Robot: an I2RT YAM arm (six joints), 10 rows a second.
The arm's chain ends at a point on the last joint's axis. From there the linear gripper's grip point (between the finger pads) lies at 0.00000 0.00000 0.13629 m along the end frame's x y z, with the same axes.
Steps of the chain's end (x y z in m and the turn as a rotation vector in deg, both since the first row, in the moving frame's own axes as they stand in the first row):
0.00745, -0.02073, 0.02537, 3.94, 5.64, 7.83
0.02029, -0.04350, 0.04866, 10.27, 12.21, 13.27
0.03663, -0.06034, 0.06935, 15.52, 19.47, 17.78
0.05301, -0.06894, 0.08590, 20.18, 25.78, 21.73
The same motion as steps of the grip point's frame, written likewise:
0.02143, -0.02914, 0.02439, 3.94, 5.64, 7.83
0.05150, -0.06407, 0.04343, 10.27, 12.21, 13.27
0.08637, -0.08851, 0.05678, 15.52, 19.47, 17.78
0.11839, -0.10209, 0.06451, 20.18, 25.78, 21.73

